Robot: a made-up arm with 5 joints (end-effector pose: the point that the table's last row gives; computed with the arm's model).
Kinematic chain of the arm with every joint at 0, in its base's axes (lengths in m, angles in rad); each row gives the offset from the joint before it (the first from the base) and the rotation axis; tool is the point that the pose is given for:
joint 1: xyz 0 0 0.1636 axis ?
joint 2: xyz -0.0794 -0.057 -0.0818 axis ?
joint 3: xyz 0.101 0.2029 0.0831 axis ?
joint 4: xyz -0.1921 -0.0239 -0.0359 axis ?
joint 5: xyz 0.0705 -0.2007 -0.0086 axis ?
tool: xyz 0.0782 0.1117 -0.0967
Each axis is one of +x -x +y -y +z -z.
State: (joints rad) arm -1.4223 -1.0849 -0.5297 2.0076 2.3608
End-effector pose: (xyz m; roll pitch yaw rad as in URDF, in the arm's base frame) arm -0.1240 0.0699 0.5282 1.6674 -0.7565 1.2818
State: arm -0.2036 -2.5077 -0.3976 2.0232 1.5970
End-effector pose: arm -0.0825 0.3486 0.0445 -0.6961 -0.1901 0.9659
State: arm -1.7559 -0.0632 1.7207 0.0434 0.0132
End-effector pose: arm -0.0183 0.0214 0.4726 -2.7945 0.0259 -0.1031
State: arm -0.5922 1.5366 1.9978 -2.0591 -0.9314
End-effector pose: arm 0.0203 0.1347 0.5791 3.0958 -0.6070 3.0720
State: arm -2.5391 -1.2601 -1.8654 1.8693 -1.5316
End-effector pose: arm 0.0279 0.0342 0.0961 -0.6631 -0.3087 0.6100
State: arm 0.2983 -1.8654 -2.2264 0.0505 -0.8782
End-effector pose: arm -0.4575 0.0850 0.0059 0.8716 -1.2044 2.3499
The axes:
joint 1: -x
joint 2: +y
joint 3: +x
joint 4: +z
joint 5: +x

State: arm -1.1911 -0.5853 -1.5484 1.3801 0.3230
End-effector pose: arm -0.0633 0.1161 0.1685 0.0562 0.2465 0.7639
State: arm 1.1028 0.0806 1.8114 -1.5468 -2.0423
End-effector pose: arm -0.5086 0.0257 -0.1440 -2.0696 0.7076 -1.6423
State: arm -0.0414 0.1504 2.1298 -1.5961 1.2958
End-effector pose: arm -0.2617 0.2107 0.0361 -1.5501 0.9467 1.8339
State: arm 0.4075 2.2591 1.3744 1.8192 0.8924
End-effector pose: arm 0.1304 0.1115 -0.0572 2.1494 0.4725 0.0108
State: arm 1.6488 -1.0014 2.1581 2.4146 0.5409
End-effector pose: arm -0.3527 -0.1140 0.0324 0.1586 -0.4038 -2.8078
